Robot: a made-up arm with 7 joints. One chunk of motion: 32 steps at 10 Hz.
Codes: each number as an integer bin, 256 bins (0 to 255) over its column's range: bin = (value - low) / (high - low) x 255, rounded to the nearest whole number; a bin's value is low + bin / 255 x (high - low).
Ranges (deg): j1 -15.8..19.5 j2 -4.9..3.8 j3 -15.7..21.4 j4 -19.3..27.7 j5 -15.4..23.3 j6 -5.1..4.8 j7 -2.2..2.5
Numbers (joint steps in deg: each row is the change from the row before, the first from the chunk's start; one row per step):
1: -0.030 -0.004 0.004 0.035 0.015 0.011 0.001
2: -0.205 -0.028 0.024 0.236 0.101 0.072 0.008
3: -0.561 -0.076 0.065 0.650 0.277 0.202 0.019
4: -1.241 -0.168 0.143 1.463 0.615 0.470 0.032
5: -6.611 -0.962 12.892 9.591 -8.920 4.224 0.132
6: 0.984 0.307 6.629 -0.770 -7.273 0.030 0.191
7: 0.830 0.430 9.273 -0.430 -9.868 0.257 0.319
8: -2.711 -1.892 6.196 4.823 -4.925 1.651 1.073
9: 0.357 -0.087 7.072 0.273 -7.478 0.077 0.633
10: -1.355 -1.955 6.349 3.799 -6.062 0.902 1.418
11: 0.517 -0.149 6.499 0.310 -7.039 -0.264 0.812
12: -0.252 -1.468 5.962 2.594 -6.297 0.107 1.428
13: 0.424 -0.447 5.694 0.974 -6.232 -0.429 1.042
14: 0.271 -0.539 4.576 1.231 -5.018 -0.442 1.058
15: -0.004 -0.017 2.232 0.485 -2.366 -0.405 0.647
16: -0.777 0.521 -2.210 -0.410 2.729 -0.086 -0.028
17: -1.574 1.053 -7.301 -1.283 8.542 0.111 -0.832
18: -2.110 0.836 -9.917 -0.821 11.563 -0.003 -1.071
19: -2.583 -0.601 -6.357 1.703 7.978 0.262 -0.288
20: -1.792 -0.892 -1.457 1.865 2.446 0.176 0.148
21: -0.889 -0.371 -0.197 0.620 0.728 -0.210 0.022
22: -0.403 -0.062 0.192 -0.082 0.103 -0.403 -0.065
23: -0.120 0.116 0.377 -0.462 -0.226 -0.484 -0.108
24: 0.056 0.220 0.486 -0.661 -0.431 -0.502 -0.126
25: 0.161 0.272 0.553 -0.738 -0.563 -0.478 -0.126
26: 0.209 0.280 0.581 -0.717 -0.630 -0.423 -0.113
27: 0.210 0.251 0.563 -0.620 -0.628 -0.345 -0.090
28: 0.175 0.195 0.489 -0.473 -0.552 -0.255 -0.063
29: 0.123 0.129 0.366 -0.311 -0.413 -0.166 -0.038
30: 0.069 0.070 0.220 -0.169 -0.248 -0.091 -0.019
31: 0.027 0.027 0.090 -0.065 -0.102 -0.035 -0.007
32: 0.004 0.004 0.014 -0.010 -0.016 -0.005 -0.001
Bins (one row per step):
1: 114 144 108 105 102 132 119
2: 113 143 108 106 102 133 120
3: 110 141 108 108 103 137 120
4: 105 139 109 113 106 143 121
5: 66 115 197 157 43 240 127
6: 121 153 153 101 54 132 130
7: 120 156 172 102 36 138 137
8: 95 88 150 131 69 174 178
9: 117 141 157 106 52 133 154
10: 104 86 152 125 62 155 196
11: 118 139 153 106 55 125 163
12: 112 101 149 119 60 134 197
13: 117 131 147 110 60 120 176
14: 116 128 139 111 68 120 177
15: 114 143 123 107 86 121 154
16: 109 159 93 102 119 129 118
17: 103 174 58 98 158 134 74
18: 99 168 40 100 178 131 61
19: 95 126 64 114 154 138 104
20: 101 117 98 115 118 136 127
21: 108 133 107 108 106 126 121
22: 111 142 109 104 102 121 116
23: 113 147 111 102 100 119 114
24: 115 150 111 101 99 118 113
25: 115 152 112 101 98 119 113
26: 116 152 112 101 97 120 113
27: 116 151 112 101 97 122 114
28: 115 149 111 102 98 125 116
29: 115 147 110 103 99 127 117
30: 115 146 109 104 100 129 118
31: 114 144 109 104 101 130 119
32: 114 144 108 105 101 131 119

